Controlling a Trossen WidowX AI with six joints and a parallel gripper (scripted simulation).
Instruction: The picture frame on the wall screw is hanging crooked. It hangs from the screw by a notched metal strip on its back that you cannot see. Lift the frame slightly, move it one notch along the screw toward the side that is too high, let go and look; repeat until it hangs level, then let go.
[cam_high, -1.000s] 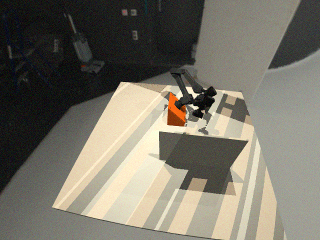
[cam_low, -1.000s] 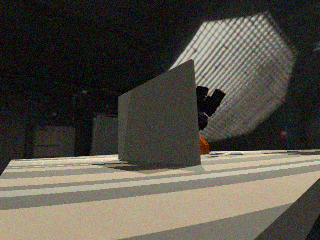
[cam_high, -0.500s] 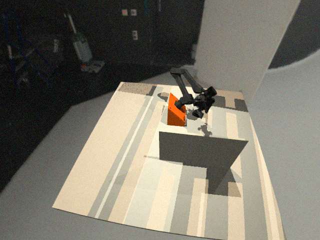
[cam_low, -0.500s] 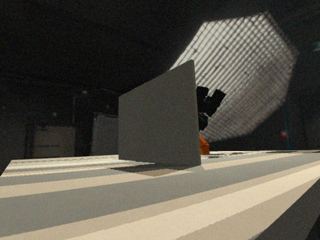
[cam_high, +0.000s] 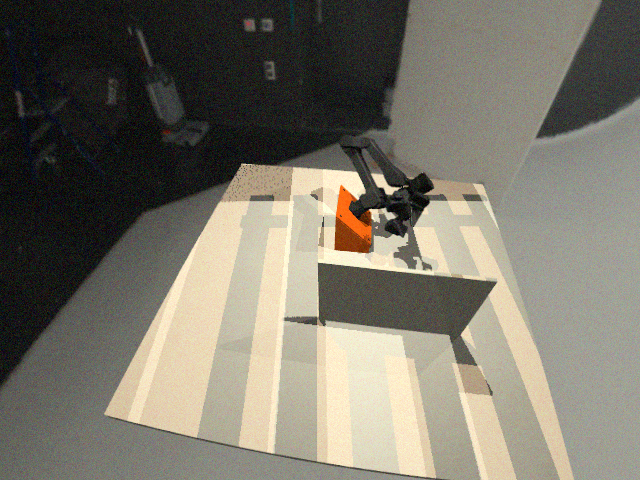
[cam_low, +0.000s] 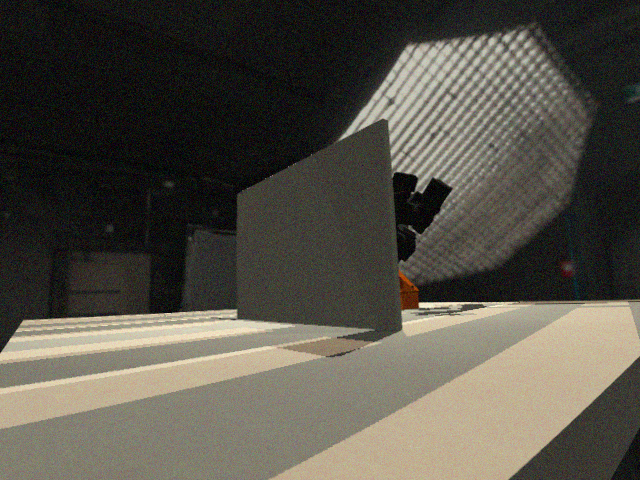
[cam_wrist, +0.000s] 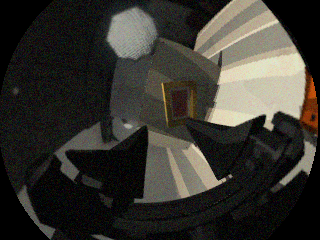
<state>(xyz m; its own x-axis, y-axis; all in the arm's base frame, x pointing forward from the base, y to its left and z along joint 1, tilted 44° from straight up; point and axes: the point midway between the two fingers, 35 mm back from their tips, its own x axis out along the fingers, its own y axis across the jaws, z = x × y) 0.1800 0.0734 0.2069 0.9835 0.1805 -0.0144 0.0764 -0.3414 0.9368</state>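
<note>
The picture frame is 190 mm ahead of my gripper tip and 90 mm below it. Also, from my gripper tip: wall panel 200 mm ahead, 90 mm below.
</note>
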